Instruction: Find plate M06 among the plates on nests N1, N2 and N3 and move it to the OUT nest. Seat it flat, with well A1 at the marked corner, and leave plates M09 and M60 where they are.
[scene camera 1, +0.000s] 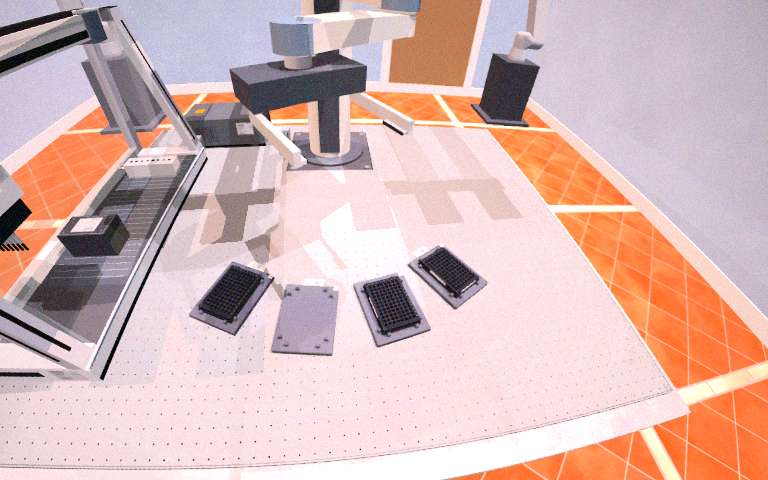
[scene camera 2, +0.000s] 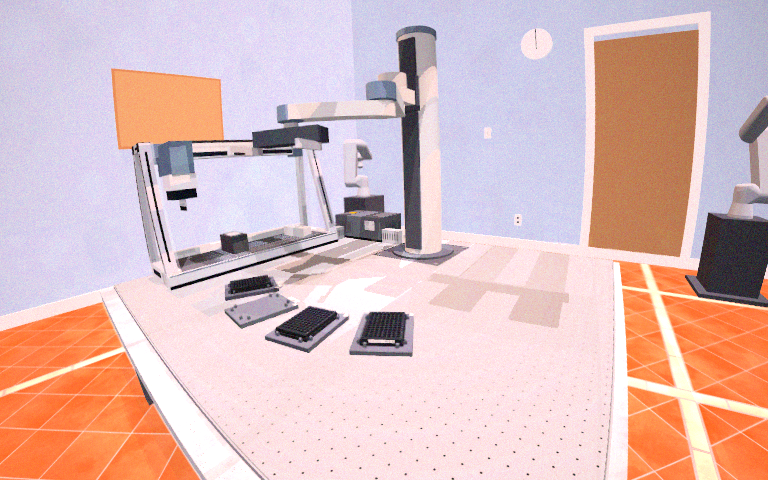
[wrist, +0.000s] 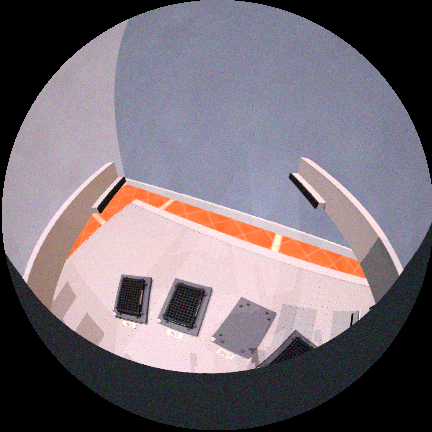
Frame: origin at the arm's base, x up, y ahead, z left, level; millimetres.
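Where they show: gripper, between the fingertips: (scene camera 1: 360, 141) (scene camera 2: 261, 146) (wrist: 205, 162); arm's base, origin of its link: (scene camera 1: 330, 152) (scene camera 2: 423, 253).
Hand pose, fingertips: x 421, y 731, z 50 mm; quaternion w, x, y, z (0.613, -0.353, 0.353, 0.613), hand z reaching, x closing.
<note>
Things, the pixels of their top centre, and the offset from my fingertips. "spot": a spot on its surface instead.
- OUT nest, centre of its top: (scene camera 1: 306, 313) (scene camera 2: 260, 303) (wrist: 245, 326) dx -386, dy -4, dz -102 mm
- gantry frame, a spot on its surface: (scene camera 1: 152, 226) (scene camera 2: 261, 250) spot: dx -359, dy -265, dz -517 mm
- dark box, a spot on its surface: (scene camera 1: 93, 234) spot: dx -289, dy -167, dz -590 mm
- grey case, a spot on its surface: (scene camera 1: 223, 123) spot: dx -310, dy -766, dz -440 mm
Three black well plates sit on grey nests. One plate (scene camera 1: 449, 270) (scene camera 2: 385, 326) (wrist: 129, 298) is on N1, one plate (scene camera 1: 391, 303) (scene camera 2: 308, 322) (wrist: 184, 305) is on N2, and one plate (scene camera 1: 231, 292) (scene camera 2: 250, 283) (wrist: 295, 351) is on N3, partly cut off in the wrist view. Pale label strips show on the N1 and N2 plates, but no plate code is readable. The OUT nest (scene camera 1: 305, 319) (scene camera 2: 257, 310) (wrist: 245, 325) is bare, with small corner posts, between N2 and N3. My gripper (scene camera 1: 351, 143) (wrist: 205, 162) is open and empty, high above the table near the column.
A gantry frame (scene camera 1: 152, 226) (scene camera 2: 254, 251) stands beyond N3, with a dark box (scene camera 1: 93, 234) (scene camera 2: 234, 241) on its deck. A grey case (scene camera 1: 223, 123) (scene camera 2: 368, 224) stands near the arm's column (scene camera 2: 427, 169). Nest name tags lie at the nests' column-side edges.
</note>
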